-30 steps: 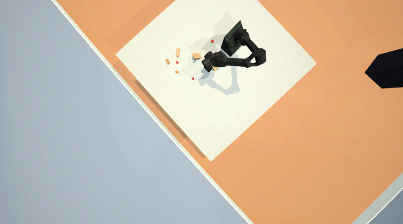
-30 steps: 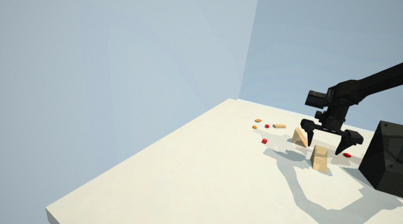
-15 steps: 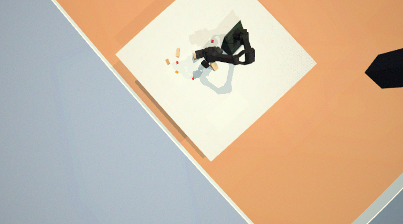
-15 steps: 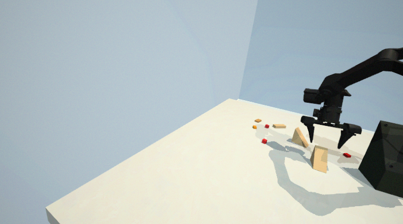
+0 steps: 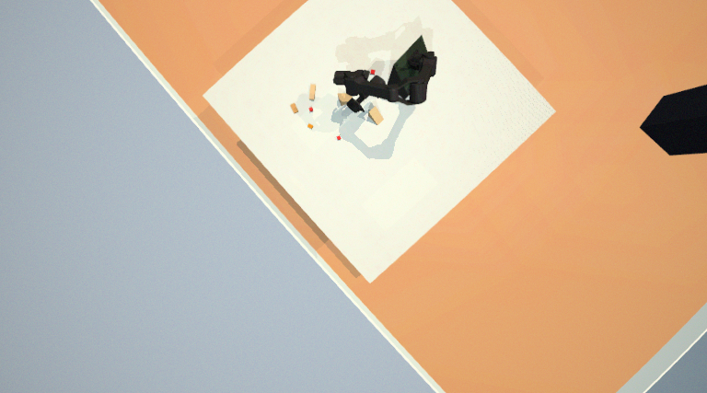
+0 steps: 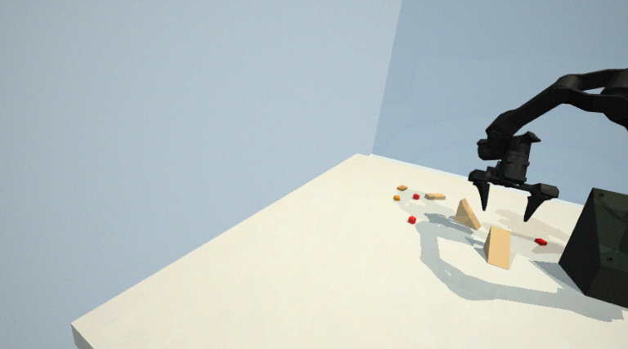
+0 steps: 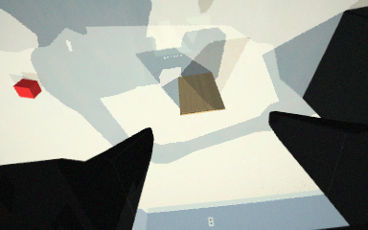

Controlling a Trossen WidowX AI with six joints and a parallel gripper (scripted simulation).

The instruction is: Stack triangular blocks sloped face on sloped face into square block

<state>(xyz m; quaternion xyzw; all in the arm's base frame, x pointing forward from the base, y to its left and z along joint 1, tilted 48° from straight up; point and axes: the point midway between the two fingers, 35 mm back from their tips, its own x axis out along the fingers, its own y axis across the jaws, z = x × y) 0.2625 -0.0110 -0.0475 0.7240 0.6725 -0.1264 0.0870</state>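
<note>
Right now my gripper tip is 30 mm to the right of the triangular block and 80 mm above it. Round my gripper tip: orange cube (260 mm ahead, 170 mm to the right, 90 mm below); red cube (160 mm behind, 120 mm to the right, 90 mm below).
</note>
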